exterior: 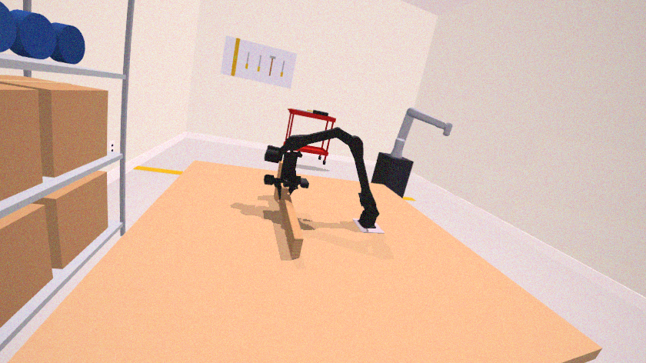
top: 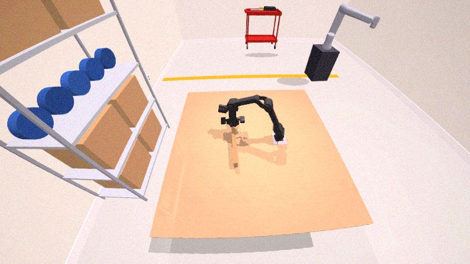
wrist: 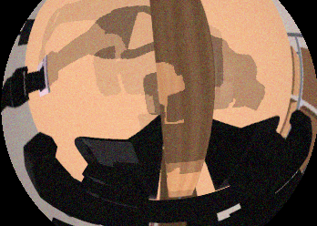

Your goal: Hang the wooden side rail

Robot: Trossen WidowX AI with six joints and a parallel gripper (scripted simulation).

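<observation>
The wooden headboard post is 1 cm behind my gripper tip, 12 cm to the right of it and 4 cm above it.
</observation>
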